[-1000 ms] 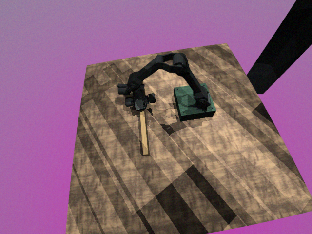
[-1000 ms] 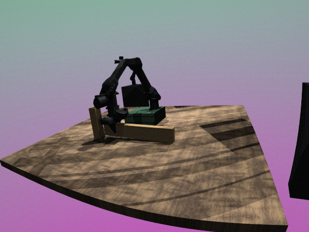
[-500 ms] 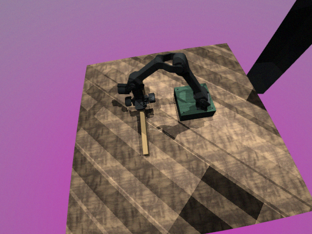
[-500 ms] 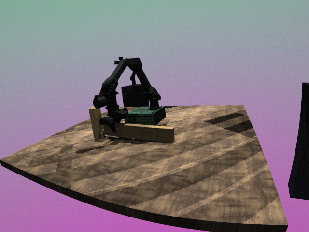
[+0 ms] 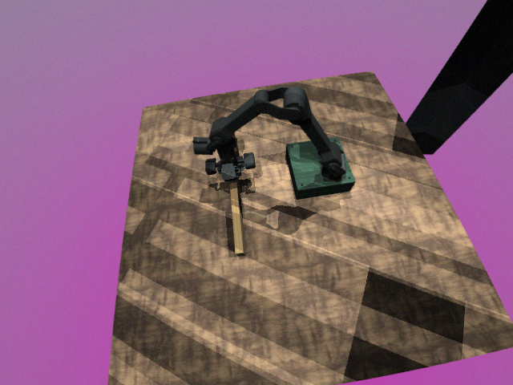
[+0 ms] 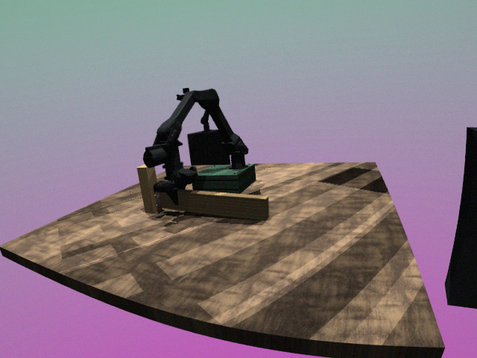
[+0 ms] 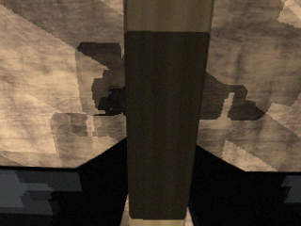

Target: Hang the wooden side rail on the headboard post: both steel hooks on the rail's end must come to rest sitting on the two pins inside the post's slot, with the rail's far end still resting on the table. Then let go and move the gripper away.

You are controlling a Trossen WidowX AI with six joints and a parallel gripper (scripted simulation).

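My gripper tip is 20 mm short of the headboard post, 130 mm to the left of it and 40 mm below it.
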